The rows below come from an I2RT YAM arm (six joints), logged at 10 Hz.
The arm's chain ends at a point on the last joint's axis. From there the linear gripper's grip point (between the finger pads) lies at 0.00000 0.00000 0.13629 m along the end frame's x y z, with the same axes.
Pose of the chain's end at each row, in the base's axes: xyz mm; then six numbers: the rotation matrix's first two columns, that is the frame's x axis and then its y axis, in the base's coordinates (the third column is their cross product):
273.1 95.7 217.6 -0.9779 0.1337 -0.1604 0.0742 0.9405 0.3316
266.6 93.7 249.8 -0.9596 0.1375 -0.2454 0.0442 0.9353 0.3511
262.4 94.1 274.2 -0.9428 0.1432 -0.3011 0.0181 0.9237 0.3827
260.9 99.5 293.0 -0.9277 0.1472 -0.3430 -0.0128 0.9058 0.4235
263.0 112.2 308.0 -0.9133 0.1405 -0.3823 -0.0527 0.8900 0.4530
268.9 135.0 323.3 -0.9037 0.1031 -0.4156 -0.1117 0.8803 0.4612
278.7 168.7 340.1 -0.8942 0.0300 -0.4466 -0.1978 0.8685 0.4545
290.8 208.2 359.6 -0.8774 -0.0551 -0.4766 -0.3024 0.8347 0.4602
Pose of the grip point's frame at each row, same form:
299.7 138.3 90.9 -0.9779 0.1337 -0.1604 0.0742 0.9405 0.3316
304.5 138.1 126.6 -0.9596 0.1375 -0.2454 0.0442 0.9353 0.3511
307.8 142.5 155.2 -0.9428 0.1432 -0.3011 0.0181 0.9237 0.3827
311.7 153.6 178.7 -0.9277 0.1472 -0.3430 -0.0128 0.9058 0.4235
318.0 171.3 198.2 -0.9133 0.1405 -0.3823 -0.0527 0.8900 0.4530
325.2 198.1 216.4 -0.9037 0.1031 -0.4156 -0.1117 0.8803 0.4612
333.4 236.1 235.1 -0.8942 0.0300 -0.4466 -0.1978 0.8685 0.4545
341.6 282.9 257.5 -0.8774 -0.0551 -0.4766 -0.3024 0.8347 0.4602

